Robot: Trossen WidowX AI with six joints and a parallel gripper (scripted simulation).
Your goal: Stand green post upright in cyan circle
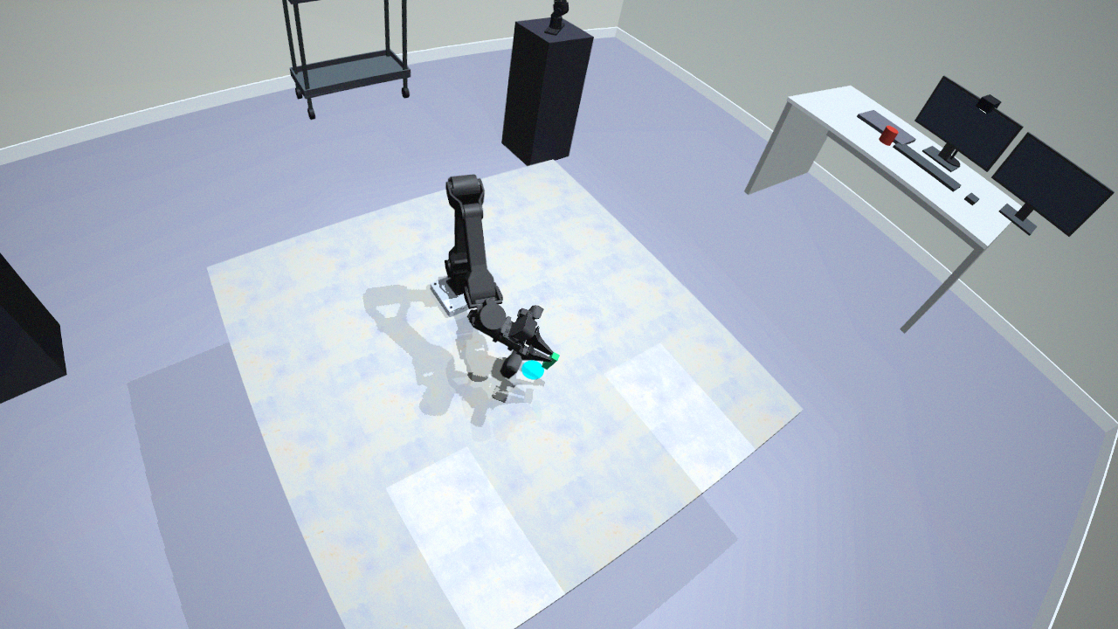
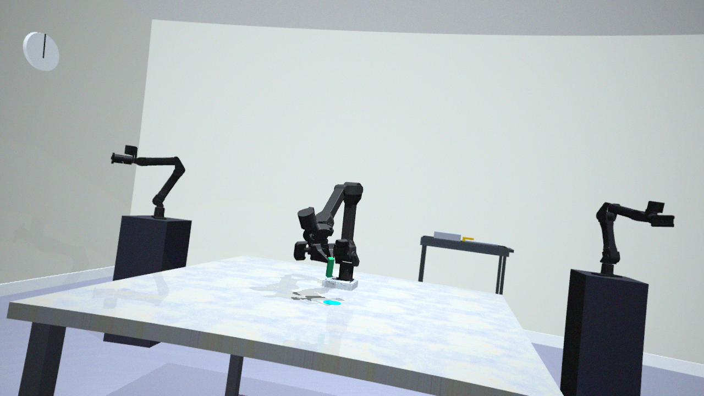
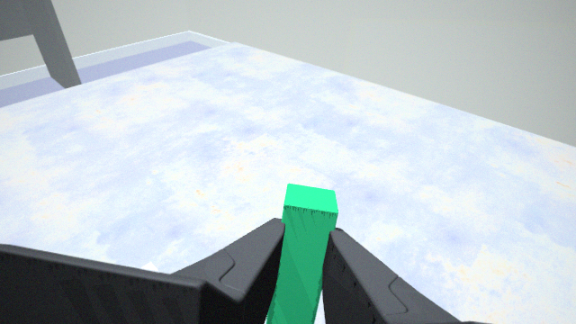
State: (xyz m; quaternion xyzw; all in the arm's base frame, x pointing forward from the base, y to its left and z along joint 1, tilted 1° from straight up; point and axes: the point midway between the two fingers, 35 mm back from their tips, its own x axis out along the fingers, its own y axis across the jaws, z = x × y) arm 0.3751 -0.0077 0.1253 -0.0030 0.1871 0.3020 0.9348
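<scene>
The cyan circle is 14 cm below my gripper tip, 6 cm behind it and 1 cm to the left of it. From my gripper tip the other things lie so: green post (2 cm below).
</scene>
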